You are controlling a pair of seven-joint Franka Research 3 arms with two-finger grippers.
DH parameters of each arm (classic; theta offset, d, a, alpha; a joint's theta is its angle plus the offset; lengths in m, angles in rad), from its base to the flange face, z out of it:
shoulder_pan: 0 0.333 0 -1.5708
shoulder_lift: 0 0 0 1.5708
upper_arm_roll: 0 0.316 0.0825 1.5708
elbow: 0 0 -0.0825 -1.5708
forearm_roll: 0 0.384 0 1.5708
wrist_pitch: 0 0 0.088 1.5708
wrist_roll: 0 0.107 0 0
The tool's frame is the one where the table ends.
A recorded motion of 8 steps. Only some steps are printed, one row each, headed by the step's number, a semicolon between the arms.
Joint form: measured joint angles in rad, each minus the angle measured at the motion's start. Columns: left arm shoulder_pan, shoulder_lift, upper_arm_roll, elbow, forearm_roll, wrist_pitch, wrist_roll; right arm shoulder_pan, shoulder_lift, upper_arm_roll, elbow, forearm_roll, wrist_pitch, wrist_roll.
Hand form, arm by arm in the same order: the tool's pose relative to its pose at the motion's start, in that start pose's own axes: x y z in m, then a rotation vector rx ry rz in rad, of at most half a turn. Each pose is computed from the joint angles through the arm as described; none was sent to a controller.
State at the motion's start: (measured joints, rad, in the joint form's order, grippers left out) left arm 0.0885 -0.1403 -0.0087 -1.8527 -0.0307 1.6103 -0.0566; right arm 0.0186 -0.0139 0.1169 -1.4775 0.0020 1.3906 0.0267
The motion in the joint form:
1: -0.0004 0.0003 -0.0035 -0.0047 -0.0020 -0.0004 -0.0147; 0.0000 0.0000 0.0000 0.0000 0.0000 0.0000 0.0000
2: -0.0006 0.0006 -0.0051 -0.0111 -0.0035 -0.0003 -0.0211; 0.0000 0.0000 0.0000 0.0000 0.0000 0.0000 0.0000
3: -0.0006 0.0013 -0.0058 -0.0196 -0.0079 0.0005 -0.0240; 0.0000 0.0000 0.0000 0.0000 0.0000 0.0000 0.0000
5: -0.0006 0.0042 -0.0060 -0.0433 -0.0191 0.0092 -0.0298; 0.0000 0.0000 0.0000 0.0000 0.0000 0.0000 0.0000
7: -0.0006 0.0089 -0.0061 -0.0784 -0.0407 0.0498 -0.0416; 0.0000 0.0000 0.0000 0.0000 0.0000 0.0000 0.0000
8: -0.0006 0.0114 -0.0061 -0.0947 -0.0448 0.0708 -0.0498; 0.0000 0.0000 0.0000 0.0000 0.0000 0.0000 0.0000
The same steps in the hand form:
1: -0.0003 0.0022 0.0025 -0.0007 -0.0056 -0.0111; 0.0000 0.0000 0.0000 0.0000 0.0000 0.0000
2: -0.0005 0.0032 0.0057 -0.0014 -0.0123 -0.0161; 0.0000 0.0000 0.0000 0.0000 0.0000 0.0000
3: -0.0007 0.0039 0.0100 -0.0049 -0.0210 -0.0188; 0.0000 0.0000 0.0000 0.0000 0.0000 0.0000
5: -0.0003 0.0047 0.0218 -0.0146 -0.0397 -0.0261; 0.0000 0.0000 0.0000 0.0000 0.0000 0.0000
7: 0.0028 0.0064 0.0373 -0.0357 -0.0406 -0.0421; 0.0000 0.0000 0.0000 0.0000 0.0000 0.0000
8: 0.0044 0.0065 0.0445 -0.0397 -0.0389 -0.0522; 0.0000 0.0000 0.0000 0.0000 0.0000 0.0000

